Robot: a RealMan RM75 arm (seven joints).
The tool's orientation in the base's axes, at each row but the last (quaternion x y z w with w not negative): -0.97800, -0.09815, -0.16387, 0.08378; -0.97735, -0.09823, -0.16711, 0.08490; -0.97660, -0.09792, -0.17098, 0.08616; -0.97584, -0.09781, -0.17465, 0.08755; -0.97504, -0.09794, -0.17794, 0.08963; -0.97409, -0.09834, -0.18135, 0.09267; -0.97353, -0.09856, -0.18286, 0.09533; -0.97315, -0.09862, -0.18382, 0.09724; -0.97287, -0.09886, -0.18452, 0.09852; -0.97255, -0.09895, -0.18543, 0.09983
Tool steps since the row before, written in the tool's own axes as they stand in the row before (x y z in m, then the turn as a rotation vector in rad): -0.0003, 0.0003, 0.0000, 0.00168, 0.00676, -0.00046; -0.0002, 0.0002, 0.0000, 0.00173, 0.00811, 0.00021; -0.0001, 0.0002, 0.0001, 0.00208, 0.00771, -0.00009; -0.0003, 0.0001, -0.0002, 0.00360, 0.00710, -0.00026; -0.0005, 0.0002, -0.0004, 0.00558, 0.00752, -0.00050; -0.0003, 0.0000, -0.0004, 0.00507, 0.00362, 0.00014; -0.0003, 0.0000, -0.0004, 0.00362, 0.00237, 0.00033; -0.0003, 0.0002, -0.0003, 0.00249, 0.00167, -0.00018; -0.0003, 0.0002, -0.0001, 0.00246, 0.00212, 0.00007; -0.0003, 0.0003, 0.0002, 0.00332, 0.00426, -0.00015
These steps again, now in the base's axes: -0.0002, -0.0003, -0.0001, 0.00290, -0.00635, 0.00010; -0.0001, -0.0002, -0.0001, 0.00345, -0.00751, -0.00068; 0.0000, -0.0002, -0.0002, 0.00359, -0.00713, -0.00023; -0.0003, -0.0002, 0.0001, 0.00480, -0.00633, 0.00056; -0.0005, -0.0004, 0.0002, 0.00663, -0.00647, 0.00144; -0.0004, -0.0001, 0.0003, 0.00550, -0.00266, 0.00123; -0.0004, -0.0001, 0.0003, 0.00396, -0.00164, 0.00070; -0.0003, -0.0003, 0.0001, 0.00259, -0.00126, 0.00085; -0.0003, -0.0003, -0.0001, 0.00275, -0.00164, 0.00054; -0.0001, -0.0003, -0.0003, 0.00395, -0.00361, 0.00073
